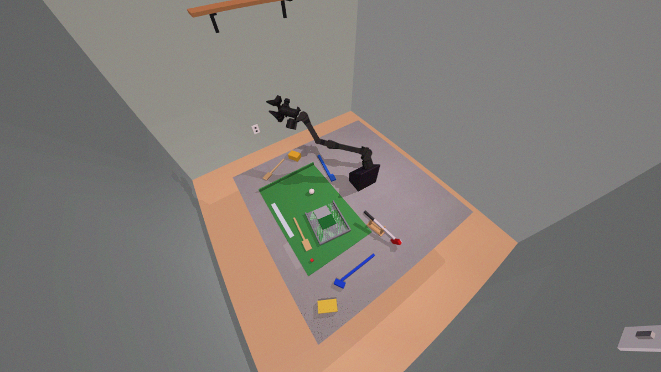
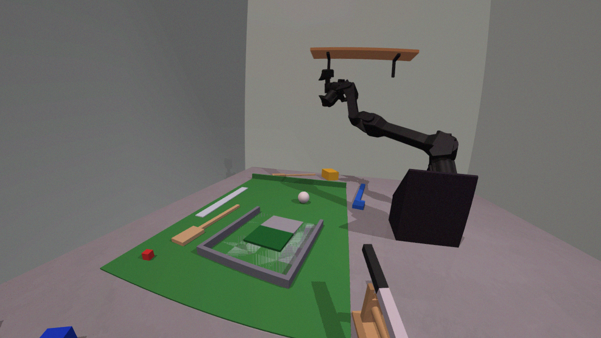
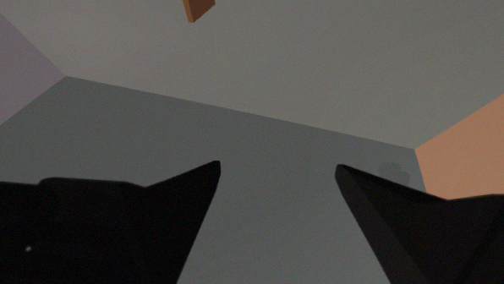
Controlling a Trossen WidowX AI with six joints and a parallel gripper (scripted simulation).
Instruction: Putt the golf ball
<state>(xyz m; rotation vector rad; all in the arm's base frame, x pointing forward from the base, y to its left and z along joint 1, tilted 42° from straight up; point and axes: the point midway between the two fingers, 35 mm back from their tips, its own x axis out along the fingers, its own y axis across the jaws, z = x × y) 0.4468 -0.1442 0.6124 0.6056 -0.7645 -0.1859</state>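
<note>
Right now my gripper tip is 340 mm past the wooden stand, 900 mm to the right of it and 460 mm above it. Also, from my gripper tip: white golf ball: 80 mm behind, 450 mm to the left, 470 mm below; white strip: 190 mm ahead, 550 mm to the left, 490 mm below; green mat: 20 mm behind, 570 mm to the left, 500 mm below.
</note>
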